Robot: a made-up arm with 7 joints.
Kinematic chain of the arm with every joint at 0, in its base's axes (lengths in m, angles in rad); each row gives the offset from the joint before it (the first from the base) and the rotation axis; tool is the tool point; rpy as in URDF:
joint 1: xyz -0.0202 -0.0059 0.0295 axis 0 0.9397 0.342
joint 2: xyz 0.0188 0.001 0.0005 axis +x
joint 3: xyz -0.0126 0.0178 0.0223 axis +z
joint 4: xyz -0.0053 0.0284 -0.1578 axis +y
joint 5: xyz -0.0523 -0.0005 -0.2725 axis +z
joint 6: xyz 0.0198 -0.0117 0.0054 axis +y
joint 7: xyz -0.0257 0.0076 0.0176 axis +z
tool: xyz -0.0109 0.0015 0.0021 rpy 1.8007 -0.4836 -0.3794
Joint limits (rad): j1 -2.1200..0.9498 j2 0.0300..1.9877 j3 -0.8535..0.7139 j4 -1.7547..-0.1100 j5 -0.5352..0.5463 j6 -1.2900..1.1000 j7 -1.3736..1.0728
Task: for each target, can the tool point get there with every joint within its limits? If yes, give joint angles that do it. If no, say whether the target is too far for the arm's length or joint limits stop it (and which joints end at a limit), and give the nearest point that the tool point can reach.
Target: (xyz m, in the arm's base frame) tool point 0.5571 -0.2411 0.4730
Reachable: no: too far | nearest point 0.3184 -0.1379 0.2766 | short by 0.326 m
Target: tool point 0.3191 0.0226 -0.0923
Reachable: yes | joints -0.8880 0.2212 -0.2431 -0.6656 0.2467 0.8707 -0.8760
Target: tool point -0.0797 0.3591 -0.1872
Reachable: yes | joints 0.2201 0.9590 -0.2819 -0.2516 0.3435 -0.9804 0.8174
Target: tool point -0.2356 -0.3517 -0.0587
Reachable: no: joint limits stop it (at a limit: joint 1, joint 2, joint 3, joint 4, joint 5, joint 6, joint 7) | nearest point -0.0724 -0.2896 0.1513 | short by 0.273 m
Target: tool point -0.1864 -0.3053 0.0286
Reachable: no: joint limits stop it (at a limit: joint 1, joint 2, joint 3, joint 4, joint 5, joint 6, joint 7) | nearest point -0.0724 -0.2896 0.1513 | short by 0.168 m
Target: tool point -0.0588 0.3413 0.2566
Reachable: yes | joints -1.7958 1.8407 -0.0325 -0.6184 -0.3550 -0.6405 -0.0620
